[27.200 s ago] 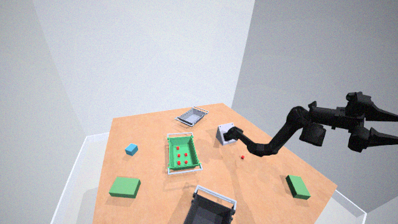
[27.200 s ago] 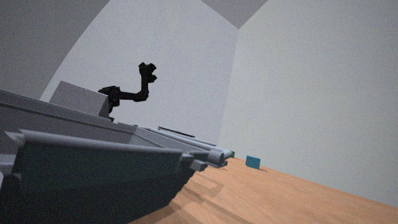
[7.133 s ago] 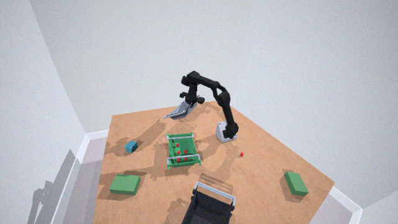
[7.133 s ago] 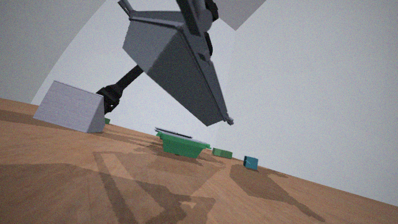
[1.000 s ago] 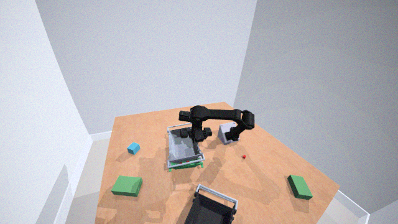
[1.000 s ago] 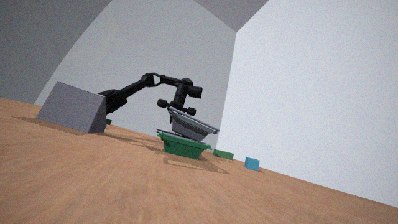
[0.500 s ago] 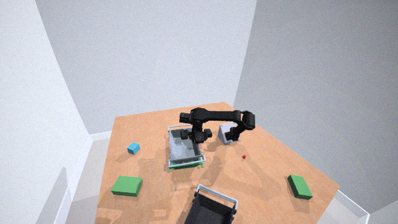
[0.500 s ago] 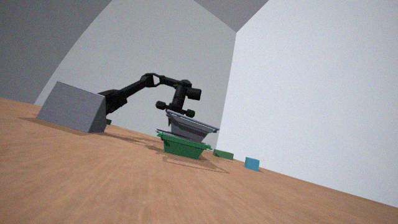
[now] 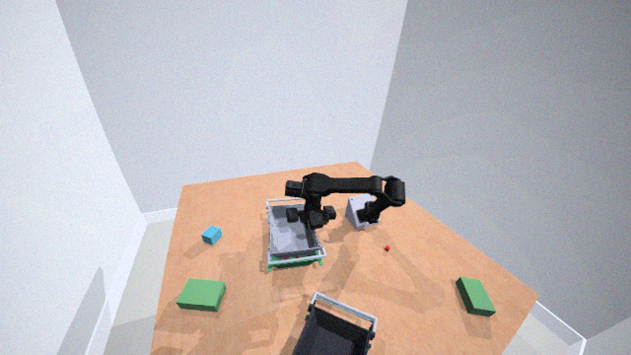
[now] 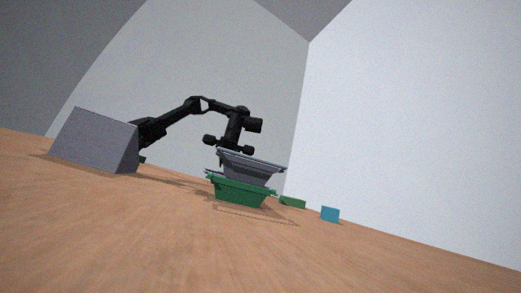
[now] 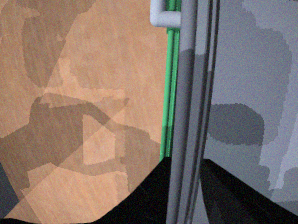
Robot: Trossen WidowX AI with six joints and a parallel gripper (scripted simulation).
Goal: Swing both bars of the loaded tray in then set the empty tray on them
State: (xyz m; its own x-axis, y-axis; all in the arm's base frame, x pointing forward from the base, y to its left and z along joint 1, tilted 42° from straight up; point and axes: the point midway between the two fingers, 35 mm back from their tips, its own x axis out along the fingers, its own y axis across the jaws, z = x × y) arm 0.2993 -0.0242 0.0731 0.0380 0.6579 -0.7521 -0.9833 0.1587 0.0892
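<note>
My gripper tip is 7 cm short of the grey tray, 2 cm below it and 1 cm to the left of it. Also, from my gripper tip: red block 32 cm behind, 15 cm to the left, 8 cm below; then blue cube 38 cm ahead, 15 cm to the right, 7 cm below.
</note>
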